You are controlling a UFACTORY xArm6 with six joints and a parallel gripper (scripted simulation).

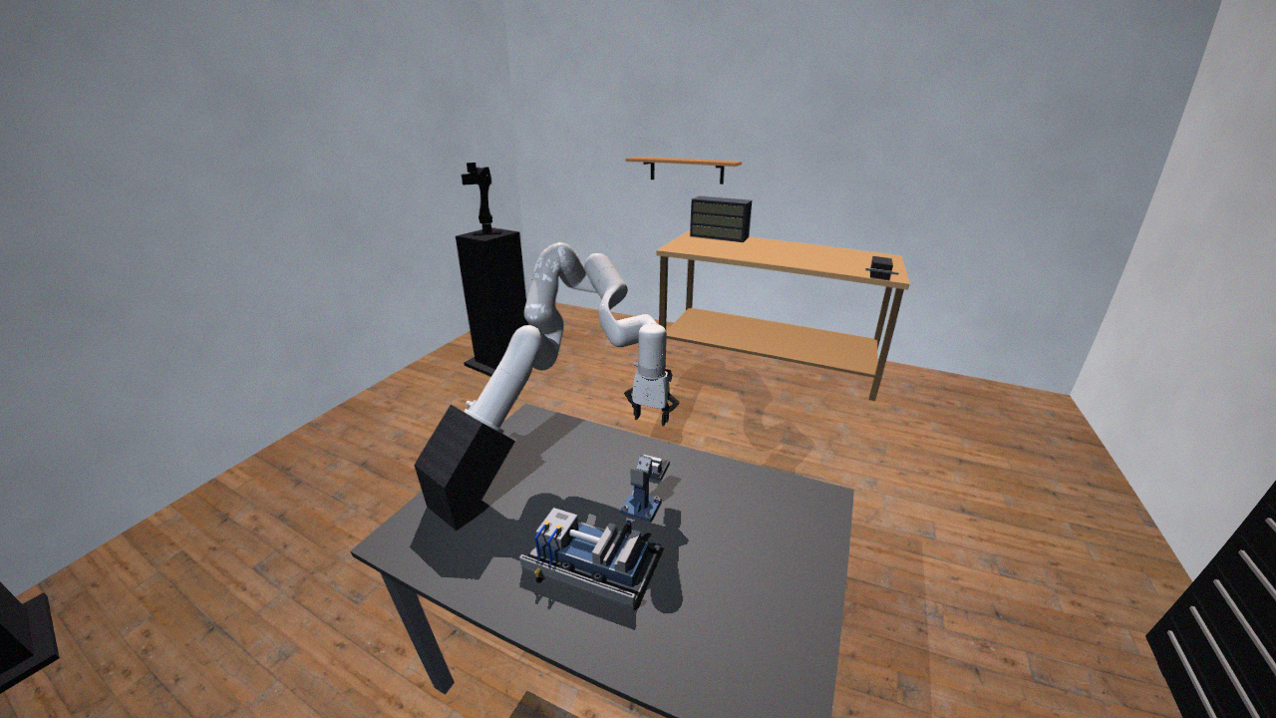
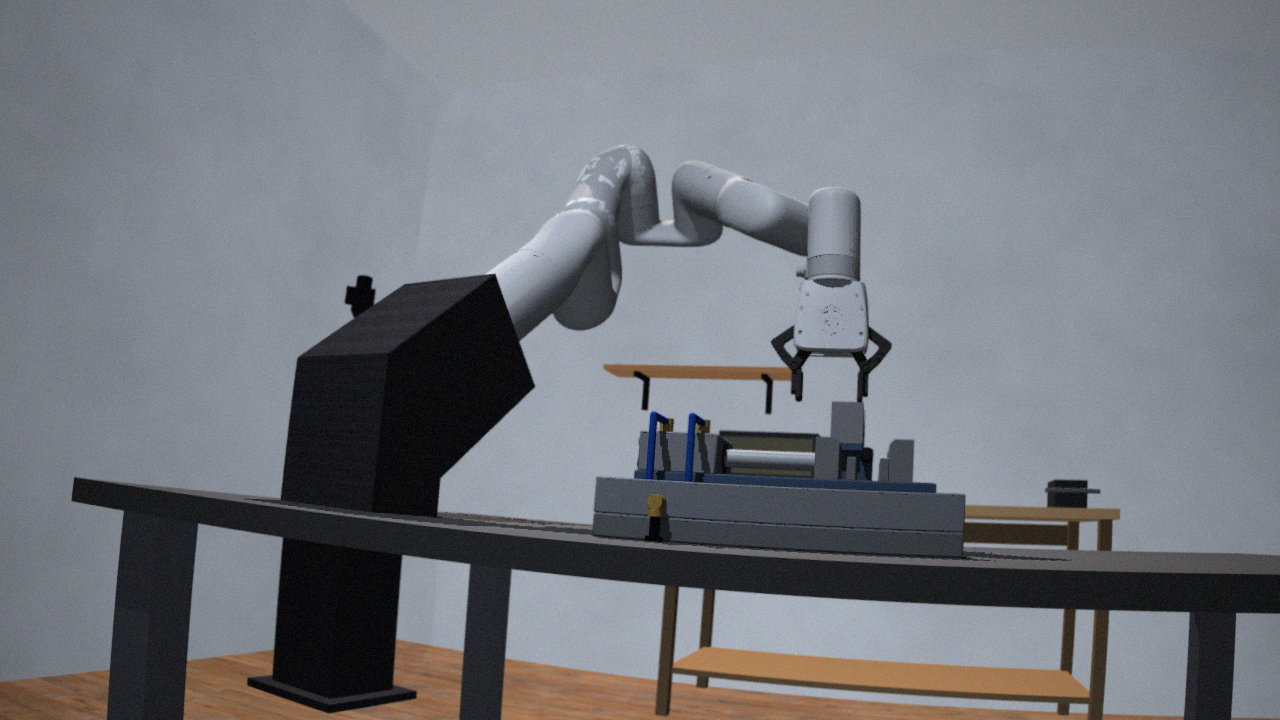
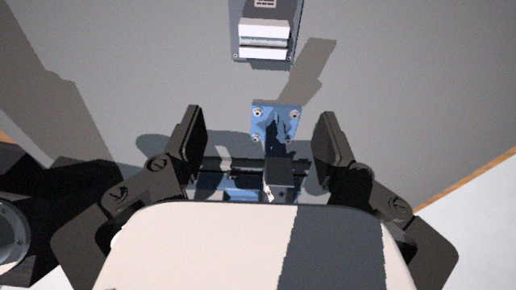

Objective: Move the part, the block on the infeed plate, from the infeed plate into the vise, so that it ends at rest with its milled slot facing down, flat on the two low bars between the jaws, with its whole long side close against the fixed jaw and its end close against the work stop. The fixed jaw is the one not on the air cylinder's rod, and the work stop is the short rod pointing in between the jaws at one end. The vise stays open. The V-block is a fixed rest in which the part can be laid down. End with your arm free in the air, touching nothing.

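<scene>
Right now the part is 170 mm below my hand. From my hand the other things lie so: air cylinder rod 380 mm to the right, 120 mm below, 50 mm ahead; moving jaw 370 mm to the right, 120 mm below, 100 mm ahead; work stop 320 mm to the right, 130 mm ahead, 110 mm below.
</scene>
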